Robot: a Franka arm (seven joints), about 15 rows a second.
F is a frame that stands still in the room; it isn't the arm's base.
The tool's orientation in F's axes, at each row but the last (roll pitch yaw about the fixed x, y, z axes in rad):
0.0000 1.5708 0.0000
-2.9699 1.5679 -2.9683
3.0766 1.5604 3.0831
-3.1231 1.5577 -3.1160
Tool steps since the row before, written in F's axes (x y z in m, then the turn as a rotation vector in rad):
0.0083 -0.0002 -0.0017 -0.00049 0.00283 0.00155
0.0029 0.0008 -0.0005 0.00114 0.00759 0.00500
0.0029 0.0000 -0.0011 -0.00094 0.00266 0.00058
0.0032 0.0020 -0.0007 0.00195 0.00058 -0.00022
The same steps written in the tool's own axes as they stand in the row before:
0.0017 -0.0002 0.0083 -0.00155 0.00283 -0.00049
0.0005 0.0008 0.0029 -0.00501 0.00759 0.00114
0.0011 0.0000 0.0029 -0.00057 0.00267 -0.00093
0.0007 0.0020 0.0032 0.00019 0.00057 0.00196

